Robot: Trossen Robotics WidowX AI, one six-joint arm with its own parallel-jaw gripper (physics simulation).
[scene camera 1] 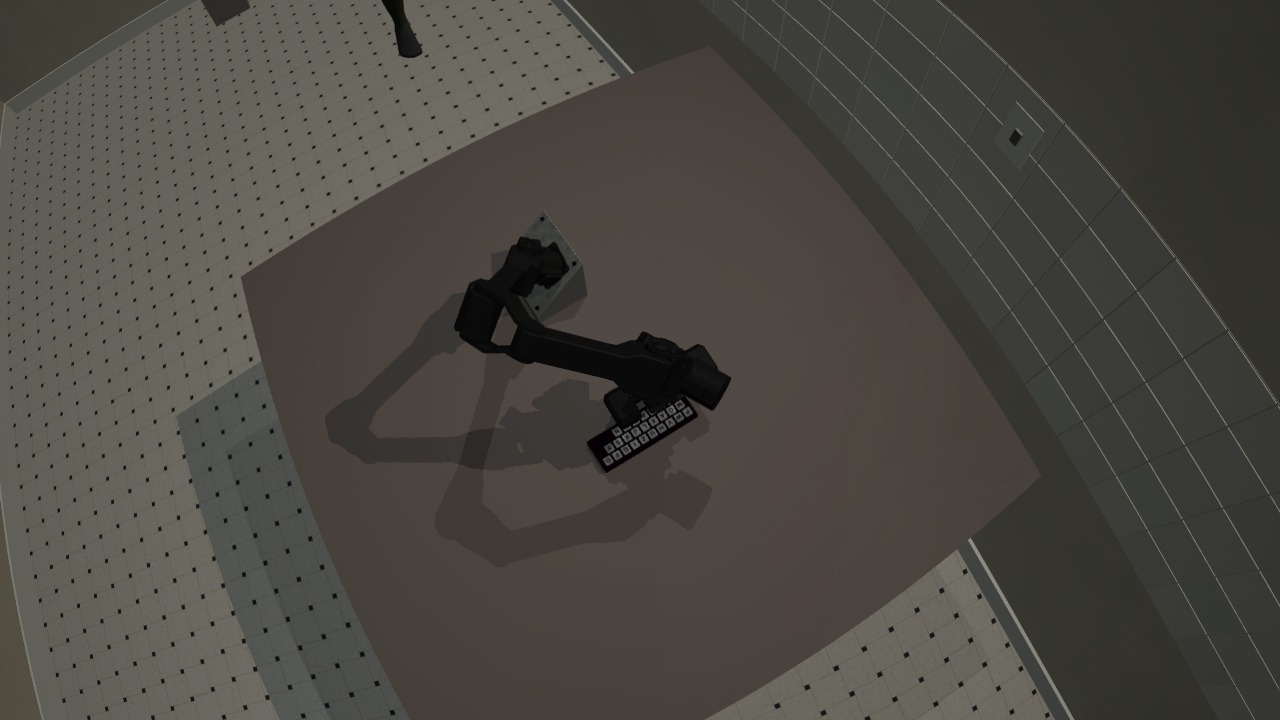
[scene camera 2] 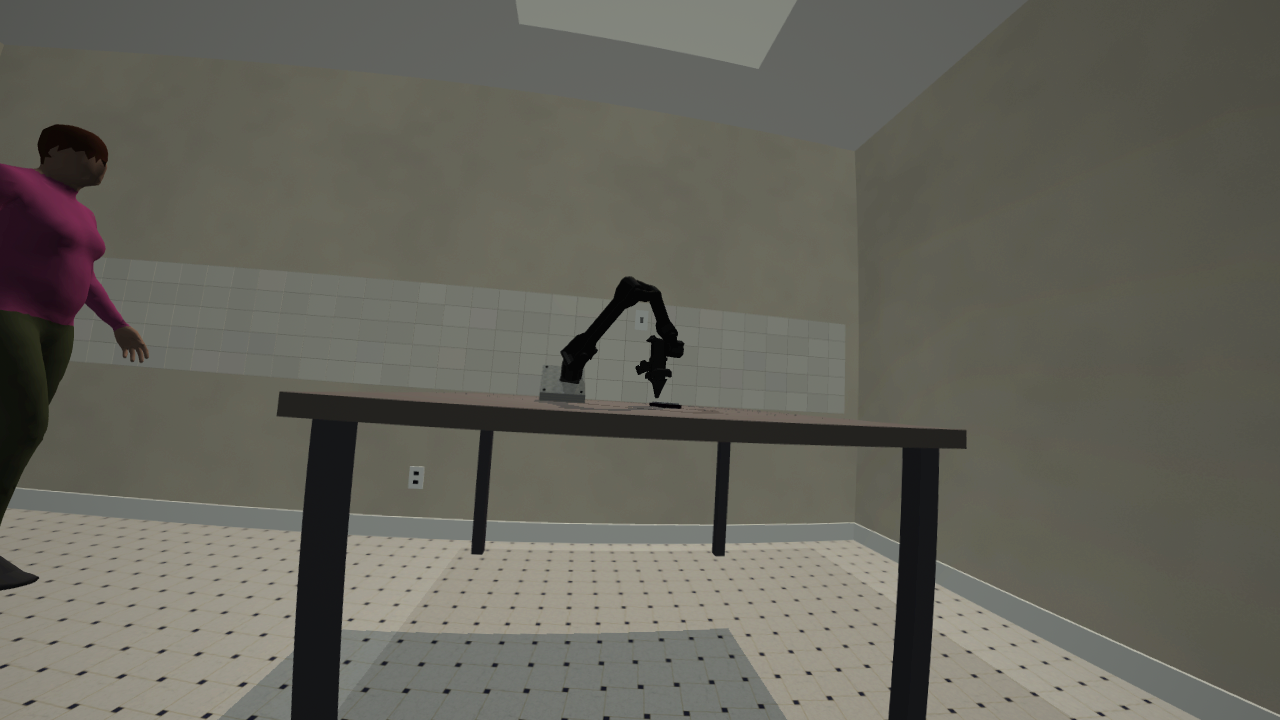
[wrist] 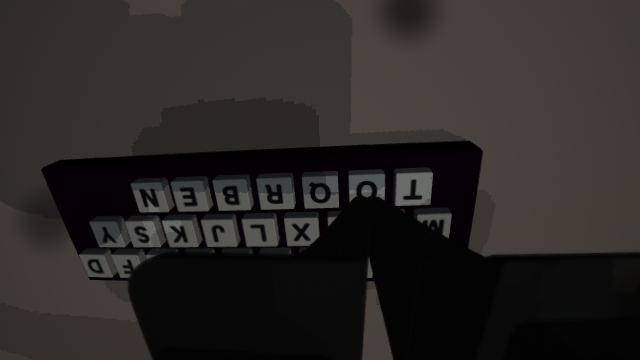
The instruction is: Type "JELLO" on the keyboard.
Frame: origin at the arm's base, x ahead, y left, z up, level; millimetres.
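Seen in the pictures: gripper, fingertip midpoint: [scene camera 1: 660,403] [scene camera 2: 656,398] [wrist: 365,208]; arm's base, origin of the base link: [scene camera 1: 551,265] [scene camera 2: 570,376].
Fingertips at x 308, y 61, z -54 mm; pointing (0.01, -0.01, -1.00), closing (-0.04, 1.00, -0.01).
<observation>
Pixels of each thing's middle, then the offset from my fingertips to it.
- black keyboard, body centre: [wrist: 254,222] [scene camera 1: 642,429] [scene camera 2: 664,404] dx +21, dy -47, dz -21 mm
- J key, body centre: [wrist: 220,230] dx +22, dy -60, dz -15 mm
- E key, body centre: [wrist: 192,194] dx +5, dy -71, dz -15 mm
- L key, body centre: [wrist: 261,229] dx +21, dy -42, dz -15 mm
- O key, body centre: [wrist: 366,188] dx -1, dy +1, dz -15 mm
- M key, body centre: [wrist: 431,225] dx +15, dy +30, dz -15 mm
The black keyboard [scene camera 1: 643,437] [scene camera 2: 665,405] [wrist: 90,186] lies flat on the table, with pale letter keys that read upside down in the wrist view. There the J key [wrist: 218,231], E key [wrist: 189,195], L key [wrist: 259,230] and O key [wrist: 366,187] show. My gripper [scene camera 2: 657,395] [wrist: 365,208] is shut and empty, pointing down at the keyboard. In the wrist view its tip overlaps the near edge of the O key; in scene camera 2 it is slightly above the keyboard. The fingers hide keys beside X and part of the M key [wrist: 436,223].
The brown table [scene camera 1: 805,358] [scene camera 2: 617,428] carries the arm's grey base plate [scene camera 1: 544,225] [scene camera 2: 562,396]. The black arm [scene camera 1: 581,351] [scene camera 2: 601,324] reaches from it to the keyboard. A person [scene camera 2: 44,241] in a pink top stands beyond the table's left end in scene camera 2.
</observation>
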